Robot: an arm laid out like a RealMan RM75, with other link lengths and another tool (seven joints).
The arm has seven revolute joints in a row. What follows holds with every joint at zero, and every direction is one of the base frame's. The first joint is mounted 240.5 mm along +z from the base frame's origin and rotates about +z. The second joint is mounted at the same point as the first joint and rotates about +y. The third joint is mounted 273.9 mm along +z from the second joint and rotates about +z. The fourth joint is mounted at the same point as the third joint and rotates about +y. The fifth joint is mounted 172.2 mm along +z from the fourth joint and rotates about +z. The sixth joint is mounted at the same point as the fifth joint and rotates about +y. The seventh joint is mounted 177.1 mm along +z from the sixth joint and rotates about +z. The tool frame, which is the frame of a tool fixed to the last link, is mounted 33 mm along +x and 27 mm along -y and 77 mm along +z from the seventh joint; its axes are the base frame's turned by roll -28.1, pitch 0 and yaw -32.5 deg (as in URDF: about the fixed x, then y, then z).
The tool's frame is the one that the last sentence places.
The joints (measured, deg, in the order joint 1, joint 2, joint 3, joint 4, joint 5, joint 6, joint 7), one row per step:
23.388, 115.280, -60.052, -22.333, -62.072, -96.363, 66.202
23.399, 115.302, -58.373, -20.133, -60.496, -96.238, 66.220
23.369, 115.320, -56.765, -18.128, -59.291, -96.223, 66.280
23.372, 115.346, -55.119, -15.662, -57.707, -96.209, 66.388
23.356, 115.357, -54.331, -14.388, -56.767, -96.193, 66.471
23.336, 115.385, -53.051, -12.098, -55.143, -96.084, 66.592
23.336, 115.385, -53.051, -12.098, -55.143, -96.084, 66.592
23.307, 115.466, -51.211, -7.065, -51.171, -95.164, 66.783
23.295, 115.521, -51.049, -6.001, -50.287, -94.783, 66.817
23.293, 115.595, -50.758, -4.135, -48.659, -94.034, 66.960
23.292, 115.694, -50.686, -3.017, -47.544, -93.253, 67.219
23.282, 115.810, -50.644, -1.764, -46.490, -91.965, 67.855
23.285, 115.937, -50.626, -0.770, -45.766, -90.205, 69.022
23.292, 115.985, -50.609, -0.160, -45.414, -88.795, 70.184
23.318, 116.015, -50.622, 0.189, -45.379, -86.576, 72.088
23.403, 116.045, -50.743, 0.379, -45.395, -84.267, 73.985
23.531, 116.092, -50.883, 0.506, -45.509, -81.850, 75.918
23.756, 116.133, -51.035, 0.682, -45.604, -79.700, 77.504
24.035, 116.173, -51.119, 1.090, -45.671, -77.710, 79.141
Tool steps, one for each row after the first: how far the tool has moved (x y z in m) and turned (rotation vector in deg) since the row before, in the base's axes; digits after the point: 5 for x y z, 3 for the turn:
0.00667, 0.00612, 0.00770, 1.336, 2.317, -2.896
0.00666, 0.00445, 0.00649, 1.088, 2.072, -2.576
0.00795, 0.00449, 0.00685, 1.134, 2.534, -3.007
0.00437, 0.00217, 0.00369, 0.619, 1.371, -1.591
0.00827, 0.00334, 0.00554, 0.974, 2.336, -2.842
0.00000, 0.00000, 0.00000, 0.000, 0.000, 0.000
0.02104, 0.00592, 0.00782, 1.630, 4.664, -6.602
0.00506, 0.00084, 0.00015, 0.134, 0.882, -1.505
0.00943, 0.00148, 0.00036, 0.230, 1.589, -2.753
0.00680, 0.00104, -0.00082, -0.054, 1.061, -1.990
0.00894, 0.00086, -0.00298, -0.573, 1.279, -2.557
0.00933, 0.00077, -0.00492, -1.137, 1.384, -2.694
0.00678, 0.00035, -0.00403, -1.058, 1.112, -1.955
0.00840, 0.00067, -0.00619, -1.752, 1.326, -2.422
0.00777, 0.00075, -0.00636, -1.762, 1.184, -2.296
0.00754, 0.00057, -0.00682, -1.817, 1.141, -2.297
0.00618, 0.00063, -0.00622, -1.572, 0.908, -1.977
0.00582, 0.00010, -0.00635, -1.536, 1.130, -2.023

